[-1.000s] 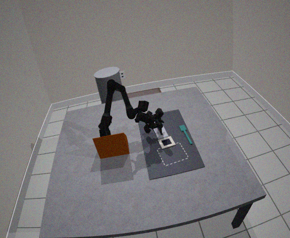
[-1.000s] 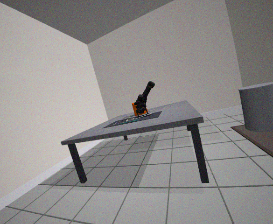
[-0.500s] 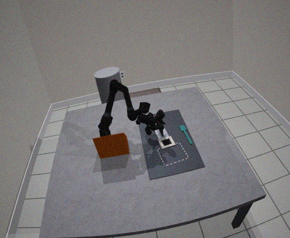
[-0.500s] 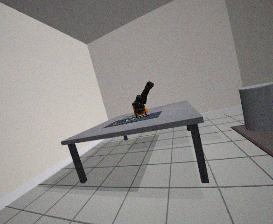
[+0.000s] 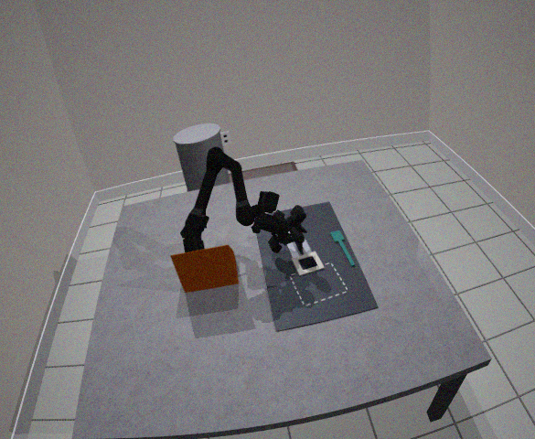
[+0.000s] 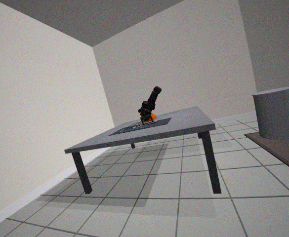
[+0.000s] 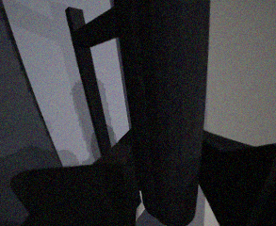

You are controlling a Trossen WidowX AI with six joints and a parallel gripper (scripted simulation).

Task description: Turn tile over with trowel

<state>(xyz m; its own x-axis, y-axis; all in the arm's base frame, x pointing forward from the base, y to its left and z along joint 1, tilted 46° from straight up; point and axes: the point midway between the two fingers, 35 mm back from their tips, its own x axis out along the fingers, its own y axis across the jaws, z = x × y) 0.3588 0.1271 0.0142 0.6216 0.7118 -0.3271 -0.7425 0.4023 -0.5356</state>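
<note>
The dark mat lies 1 cm ahead of my gripper tip, 6 cm to the right of it and 7 cm below it. From my gripper tip the other things lie so: teal trowel 14 cm ahead, 2 cm to the right, 5 cm below; beige square tile 10 cm to the right, 5 cm below.
</note>
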